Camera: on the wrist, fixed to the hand. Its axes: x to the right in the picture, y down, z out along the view.
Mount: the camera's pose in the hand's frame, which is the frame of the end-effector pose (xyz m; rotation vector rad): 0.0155 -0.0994 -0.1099 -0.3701 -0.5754 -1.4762
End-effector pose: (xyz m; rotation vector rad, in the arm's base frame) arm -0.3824 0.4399 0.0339 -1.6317 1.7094 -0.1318
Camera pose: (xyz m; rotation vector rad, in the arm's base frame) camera -0.3626 0.3628 0.1598 -2.5456 -0.1334 -0.0264
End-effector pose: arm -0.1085 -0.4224 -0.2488 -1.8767 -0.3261 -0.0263
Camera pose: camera -0.1014 -0.4930 -0.1178 -1.5420 -2.1333 -0.5709
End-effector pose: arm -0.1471 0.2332 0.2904 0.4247 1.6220 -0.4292
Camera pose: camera -0.2932 0.2044 0.2873 -1.1858 1.1384 -1.1606
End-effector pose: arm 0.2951 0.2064 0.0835 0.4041 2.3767 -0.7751
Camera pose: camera 0.1893 0.1976 0.1881 -1.6459 1.8515 -0.7805
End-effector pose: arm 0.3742 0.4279 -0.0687 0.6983 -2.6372 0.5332
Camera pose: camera 0.4409 0.3901 0.0591 2.4494 -1.6930 -0.6302
